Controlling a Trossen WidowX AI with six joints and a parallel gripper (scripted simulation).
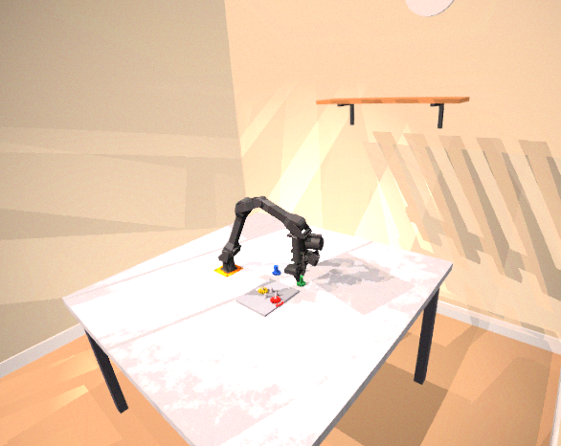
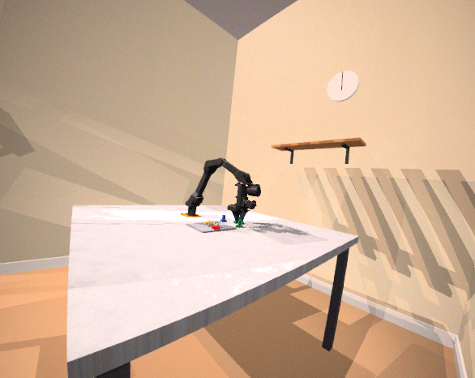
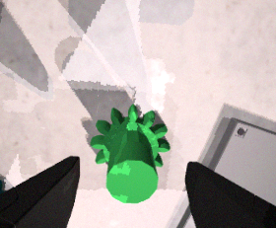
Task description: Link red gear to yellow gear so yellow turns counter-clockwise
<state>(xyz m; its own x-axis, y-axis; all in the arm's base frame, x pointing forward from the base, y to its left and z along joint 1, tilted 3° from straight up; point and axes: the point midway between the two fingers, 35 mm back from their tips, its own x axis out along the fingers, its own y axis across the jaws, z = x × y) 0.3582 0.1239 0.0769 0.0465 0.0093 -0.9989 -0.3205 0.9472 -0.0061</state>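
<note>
The red gear lies 10 mm ahead of my gripper tip, 160 mm to the right of it and 10 mm below it. The rest, counted from my gripper tip: green gear: 10 mm below; small blue gear: 150 mm behind, 10 mm below; teal gear: 90 mm behind, 70 mm to the left, 10 mm below.
</note>
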